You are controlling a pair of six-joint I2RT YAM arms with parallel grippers.
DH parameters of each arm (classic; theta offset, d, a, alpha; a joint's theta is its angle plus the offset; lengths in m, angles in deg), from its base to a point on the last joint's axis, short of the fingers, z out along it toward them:
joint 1: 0 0.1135 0.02 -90
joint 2: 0 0 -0.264 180
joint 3: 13.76 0 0.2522 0
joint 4: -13.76 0 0.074 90
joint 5: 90 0 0 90
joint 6: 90 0.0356 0 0
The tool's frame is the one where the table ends.
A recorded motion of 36 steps. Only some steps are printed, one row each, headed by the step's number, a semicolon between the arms.
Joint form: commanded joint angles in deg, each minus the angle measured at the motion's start. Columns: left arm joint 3, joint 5, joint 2, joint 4, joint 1, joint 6; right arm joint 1, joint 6, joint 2, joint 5, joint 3, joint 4.
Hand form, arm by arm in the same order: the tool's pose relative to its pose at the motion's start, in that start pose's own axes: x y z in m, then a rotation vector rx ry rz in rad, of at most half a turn. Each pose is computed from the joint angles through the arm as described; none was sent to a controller.
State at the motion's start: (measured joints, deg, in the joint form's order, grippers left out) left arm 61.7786 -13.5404 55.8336 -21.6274 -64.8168 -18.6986; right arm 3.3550 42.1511 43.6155 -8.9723 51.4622 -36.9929
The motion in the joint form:
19: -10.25 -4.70 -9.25 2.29 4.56 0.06; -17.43 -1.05 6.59 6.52 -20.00 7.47
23: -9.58 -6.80 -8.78 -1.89 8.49 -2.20; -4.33 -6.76 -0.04 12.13 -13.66 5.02
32: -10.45 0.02 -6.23 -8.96 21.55 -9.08; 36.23 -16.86 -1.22 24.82 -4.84 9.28
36: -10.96 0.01 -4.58 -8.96 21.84 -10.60; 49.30 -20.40 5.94 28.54 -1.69 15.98
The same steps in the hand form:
19: 0.0271 0.0329 -0.0197 -0.1454 -0.0660 -0.0250; 0.0316 -0.1182 0.0579 0.4689 -0.0004 0.2058
23: 0.0280 0.0474 -0.0187 -0.2645 -0.0340 -0.0661; 0.0270 -0.0595 0.0365 0.3067 -0.0563 -0.0676
32: 0.0408 0.0900 -0.0088 -0.4215 0.0965 -0.2417; 0.0701 0.0508 -0.0003 -0.1772 -0.0162 -0.5642
36: 0.0463 0.0933 -0.0010 -0.4407 0.1250 -0.2672; 0.0980 0.0939 0.0000 -0.3379 0.0122 -0.6943

